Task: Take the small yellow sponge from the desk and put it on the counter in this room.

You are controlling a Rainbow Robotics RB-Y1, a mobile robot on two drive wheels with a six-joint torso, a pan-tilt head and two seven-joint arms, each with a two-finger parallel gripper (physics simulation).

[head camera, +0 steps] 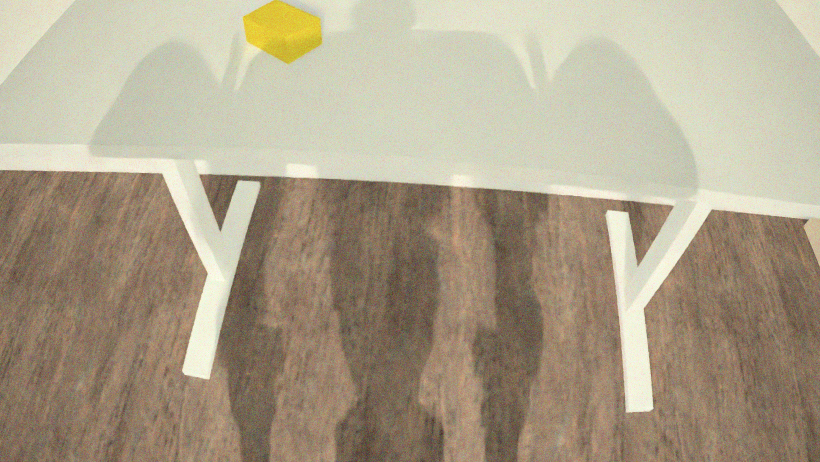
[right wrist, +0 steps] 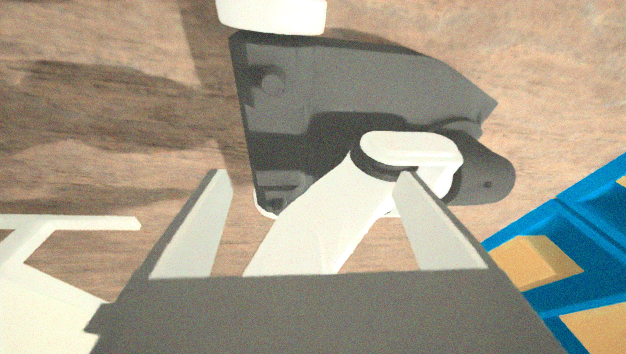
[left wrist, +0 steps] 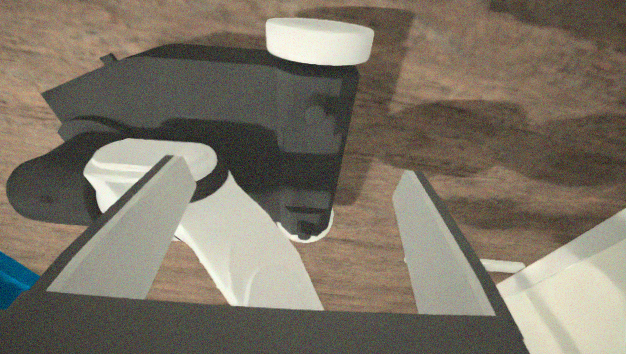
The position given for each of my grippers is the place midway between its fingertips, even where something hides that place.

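Note:
Looking at the scene, I find my left gripper (left wrist: 295, 177). My right gripper (right wrist: 315, 181) is visible to me too, and so is a white desk (head camera: 709, 110).

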